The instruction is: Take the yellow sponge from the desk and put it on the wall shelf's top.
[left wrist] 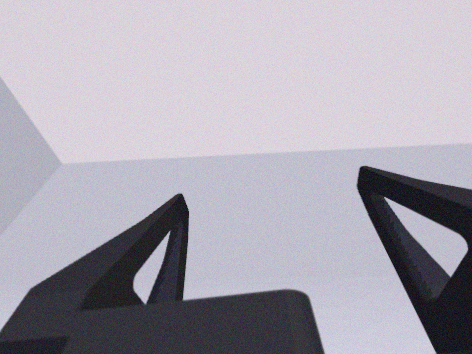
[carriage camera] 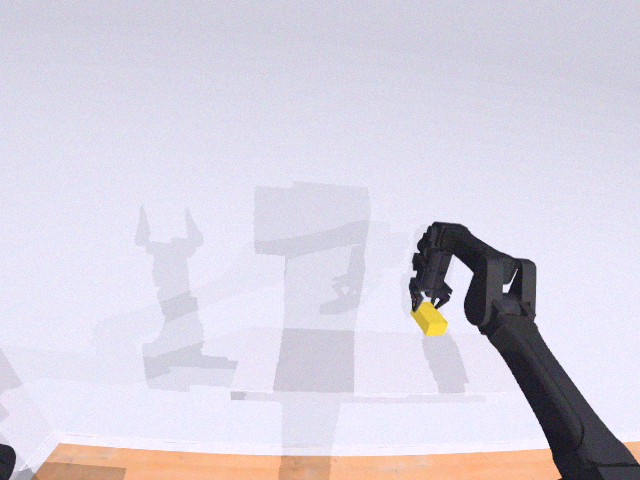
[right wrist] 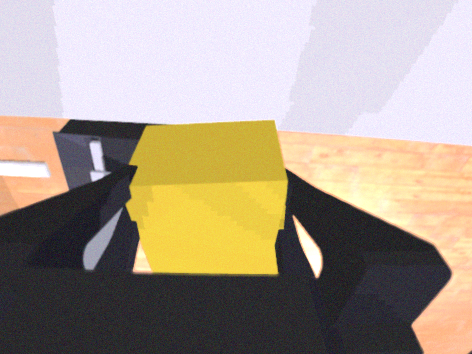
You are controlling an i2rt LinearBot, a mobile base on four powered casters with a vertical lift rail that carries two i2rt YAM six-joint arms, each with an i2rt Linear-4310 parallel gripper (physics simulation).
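Frame: origin at the left arm's base, x ahead, y right, z down, level; metres.
Seen in the pictures: left gripper, between the fingertips: (left wrist: 269,189); right gripper, between the fingertips: (carriage camera: 422,312) (right wrist: 210,173).
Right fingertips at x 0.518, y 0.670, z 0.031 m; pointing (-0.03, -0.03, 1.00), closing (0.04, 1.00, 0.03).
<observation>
A point is followed by its place in that frame.
The yellow sponge (carriage camera: 432,321) @[z 0.007, x 0.449, y 0.666 m] (right wrist: 210,220) @[z 0.006, x 0.515, y 0.671 m] is held between the fingers of my right gripper (carriage camera: 426,304) @[z 0.031, x 0.518, y 0.670 m] (right wrist: 210,173) @[z 0.031, x 0.518, y 0.670 m], which is shut on it and points down, in mid-air. A pale slab, seemingly the wall shelf (carriage camera: 392,361) @[z 0.258, x 0.530, y 0.628 m], shows low in the carriage view. The sponge appears just above its back edge there; a shadow falls across the slab below it. I cannot tell the sponge's exact height or distance from it. My left gripper (left wrist: 269,189) @[z -0.431, x 0.034, y -0.006 m] is open and empty, pointing at wall and ceiling. The desk does not show in these views.
The white wall (carriage camera: 320,103) @[z -0.515, x 0.659, y 0.315 m] rises behind, with robot shadows. Wooden floor (carriage camera: 180,465) @[z 1.158, x 0.559, y -0.276 m] (right wrist: 380,180) @[z 1.158, x -0.297, y 1.571 m] shows below. In the right wrist view, a dark box-shaped body (right wrist: 75,150) @[z 0.859, x -0.071, y 0.149 m] stands at left, and a white surface (right wrist: 175,60) @[z 0.258, x 0.492, y 0.619 m] fills the top; whether wall or shelf is unclear.
</observation>
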